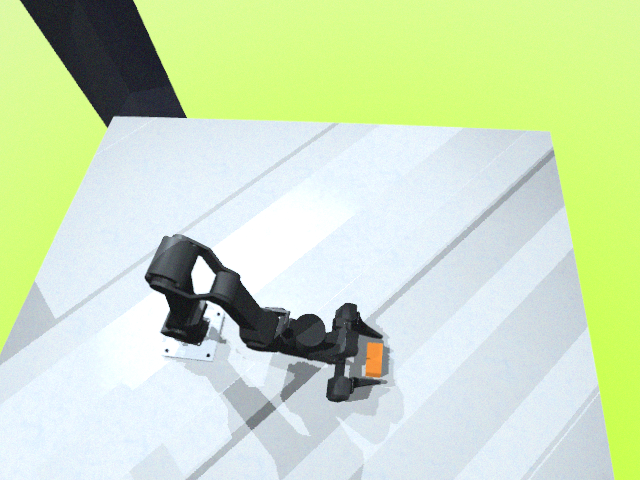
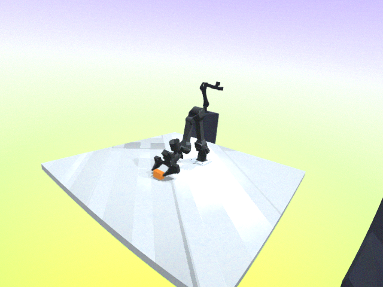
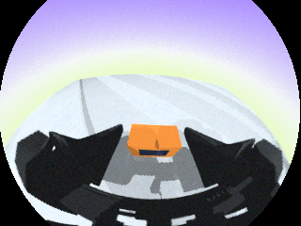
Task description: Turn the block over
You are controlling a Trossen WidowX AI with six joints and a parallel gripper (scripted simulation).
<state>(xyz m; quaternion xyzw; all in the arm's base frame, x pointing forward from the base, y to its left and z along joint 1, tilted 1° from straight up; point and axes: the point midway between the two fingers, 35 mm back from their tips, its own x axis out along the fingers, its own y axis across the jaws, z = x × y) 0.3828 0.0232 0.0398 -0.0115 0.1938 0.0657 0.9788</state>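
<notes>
My gripper tip is now 20 mm past the orange block and 10 mm above it.
</notes>
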